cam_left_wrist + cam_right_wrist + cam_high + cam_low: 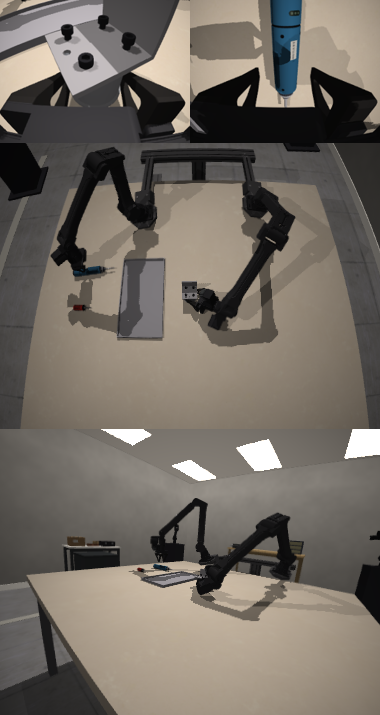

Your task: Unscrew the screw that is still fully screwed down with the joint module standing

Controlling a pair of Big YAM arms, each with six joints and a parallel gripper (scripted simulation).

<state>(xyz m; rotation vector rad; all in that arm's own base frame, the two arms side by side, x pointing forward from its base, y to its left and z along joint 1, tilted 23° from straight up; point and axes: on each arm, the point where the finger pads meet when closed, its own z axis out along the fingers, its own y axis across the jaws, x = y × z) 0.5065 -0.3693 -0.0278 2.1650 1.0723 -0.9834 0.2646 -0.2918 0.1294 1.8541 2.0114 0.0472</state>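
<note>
The joint module is 1 cm above my left hand. From my left hand the other things lie so: grey bracket: 5 cm above; flat grey tray: 3 cm behind, 24 cm to the right, 2 cm below; red-handled tool: 55 cm to the right, 1 cm below.
</note>
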